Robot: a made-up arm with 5 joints.
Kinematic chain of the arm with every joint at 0, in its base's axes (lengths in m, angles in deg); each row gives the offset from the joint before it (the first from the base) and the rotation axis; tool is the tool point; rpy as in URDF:
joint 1: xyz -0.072 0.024 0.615 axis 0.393 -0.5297 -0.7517
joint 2: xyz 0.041 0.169 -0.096 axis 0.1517 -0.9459 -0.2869
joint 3: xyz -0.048 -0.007 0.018 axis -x
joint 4: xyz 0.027 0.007 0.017 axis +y
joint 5: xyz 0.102 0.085 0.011 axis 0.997 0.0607 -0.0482
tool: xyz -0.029 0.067 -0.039 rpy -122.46 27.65 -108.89
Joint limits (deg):
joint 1: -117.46..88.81
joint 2: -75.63..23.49
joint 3: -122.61..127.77
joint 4: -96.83..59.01
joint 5: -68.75..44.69
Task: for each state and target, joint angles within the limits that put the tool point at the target. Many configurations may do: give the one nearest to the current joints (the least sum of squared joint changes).
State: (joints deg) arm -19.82 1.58 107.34 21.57 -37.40
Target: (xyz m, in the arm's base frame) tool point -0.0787 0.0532 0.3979
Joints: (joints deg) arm -31.89 3.52 111.85 22.57 -12.51
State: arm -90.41 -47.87 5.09 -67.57 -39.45
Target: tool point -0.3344 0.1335 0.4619
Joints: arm -84.31 -42.31 -1.12 -68.94 -48.23
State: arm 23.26 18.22 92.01 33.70 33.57
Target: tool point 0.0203 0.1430 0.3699
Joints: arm -4.75 5.94 106.79 24.18 38.25
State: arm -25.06 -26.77 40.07 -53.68 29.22
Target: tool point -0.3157 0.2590 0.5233
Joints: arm -46.57 -43.06 28.17 -85.32 44.69
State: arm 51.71 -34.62 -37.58 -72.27 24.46
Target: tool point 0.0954 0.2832 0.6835
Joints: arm 9.90 -37.41 -33.76 -67.17 14.75
